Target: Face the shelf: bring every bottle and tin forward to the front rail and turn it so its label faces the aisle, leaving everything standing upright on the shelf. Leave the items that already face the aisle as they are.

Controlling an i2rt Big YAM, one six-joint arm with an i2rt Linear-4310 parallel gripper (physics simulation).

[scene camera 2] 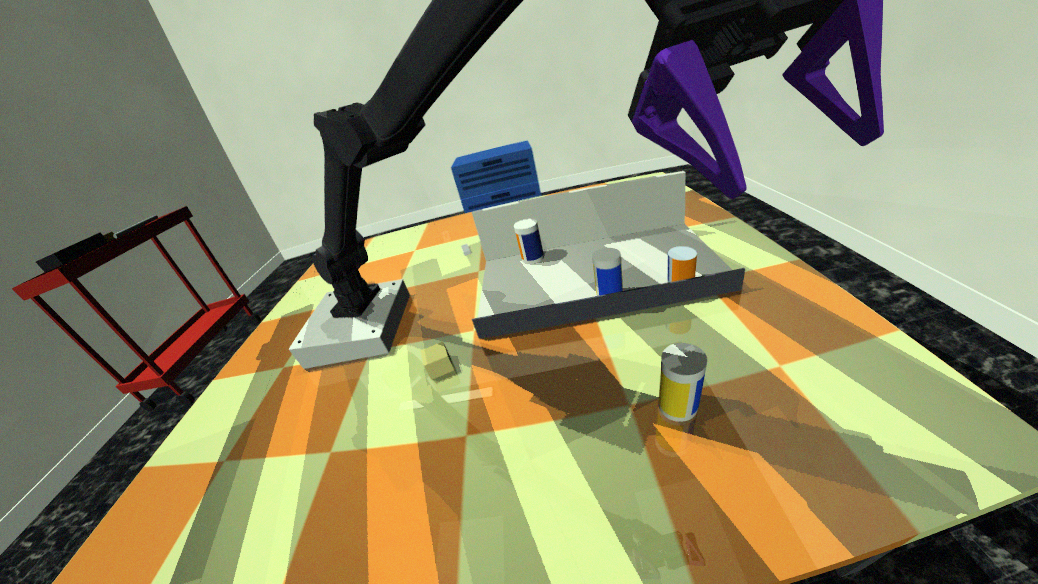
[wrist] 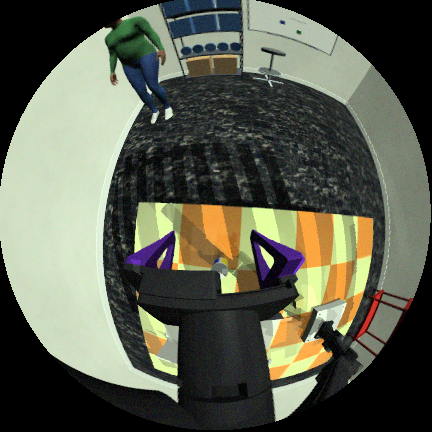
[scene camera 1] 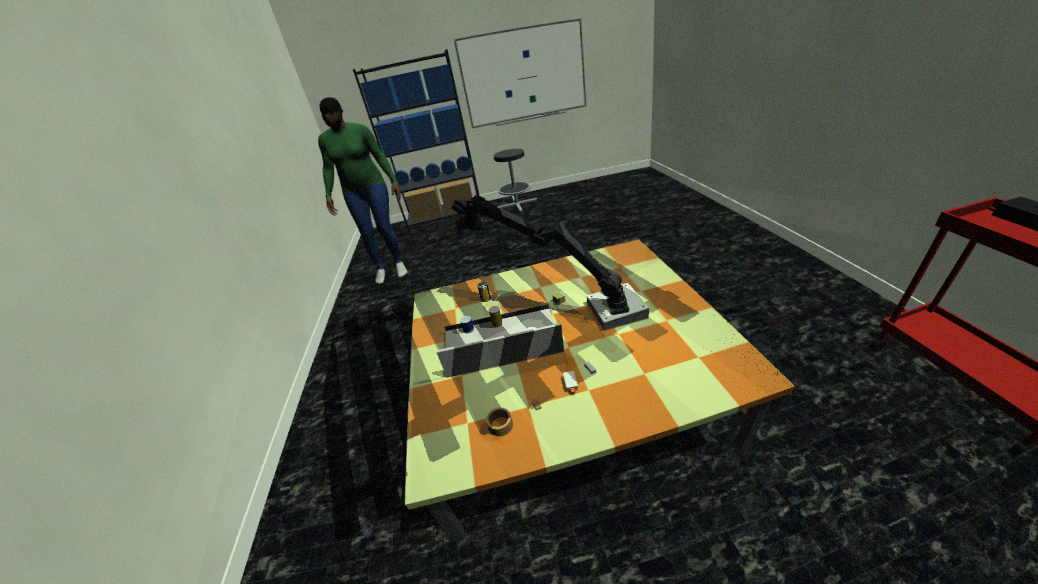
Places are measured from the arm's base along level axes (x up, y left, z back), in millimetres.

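Pixels of known places: gripper, between the fingertips: [scene camera 2: 809,166] [wrist: 212,234] [scene camera 1: 469,231]; arm's base, origin of its link: [scene camera 2: 357,302] [wrist: 323,328] [scene camera 1: 617,305].
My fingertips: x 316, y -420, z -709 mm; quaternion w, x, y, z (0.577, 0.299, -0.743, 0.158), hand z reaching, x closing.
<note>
For each thing: its top centre in the pictures, then the offset to it from my fingertips.
- dark front rail, centre of its top: [scene camera 2: 610,293] [scene camera 1: 496,315] dy +356, dx -323, dz +101 mm
- white-topped orange-and-blue bottle, centre of its top: [scene camera 2: 525,223] dy +589, dx -253, dz +280 mm
- blue-sided container, centre of its top: [scene camera 2: 606,254] [scene camera 1: 493,309] dy +390, dx -256, dz +102 mm
- orange-sided tin, centre of its top: [scene camera 2: 682,253] [scene camera 1: 465,319] dy +407, dx -282, dz -46 mm
- blue tin, centre of its top: [scene camera 2: 684,358] [wrist: 219,270] [scene camera 1: 482,284] dy +129, dx -275, dz +23 mm
- yellowish block, centre of its top: [scene camera 2: 433,353] [wrist: 300,303] [scene camera 1: 558,295] dy +242, dx -336, dz +434 mm
- wooden bowl, centre of its top: [scene camera 1: 498,418] dy +972, dx -324, dz +125 mm
- white-and-orange item, centre of its top: [scene camera 1: 570,381] dy +818, dx -346, dz +418 mm
- small grey item, centre of its top: [scene camera 2: 465,247] [scene camera 1: 590,366] dy +739, dx -362, dz +512 mm
The open shelf [scene camera 1: 500,355] has a dark front rail [scene camera 2: 609,313]. On it, a white-topped orange-and-blue bottle [scene camera 2: 531,245] stands back near the panel. A blue-sided container [scene camera 2: 608,277] [scene camera 1: 495,316] and an orange-sided tin [scene camera 2: 681,268] [scene camera 1: 466,325] stand close behind the rail. A larger yellow, white and blue tin [scene camera 2: 677,392] [scene camera 1: 484,292] stands upright on the table, outside the rail; it shows partly in the wrist view [wrist: 220,269]. The gripper [scene camera 2: 804,167] [wrist: 213,233] is open with nothing between its purple fingers, high above the table and apart from the containers.
A yellowish block [scene camera 2: 438,361] [scene camera 1: 558,298] lies near the arm's base [scene camera 2: 352,337]. A wooden bowl [scene camera 1: 499,422], a white-and-orange item [scene camera 1: 569,381] and a small grey item [scene camera 1: 590,367] are behind the shelf. A person [scene camera 1: 355,163] [wrist: 136,47] stands beyond the table. A red cart [scene camera 1: 965,352] is at one side.
</note>
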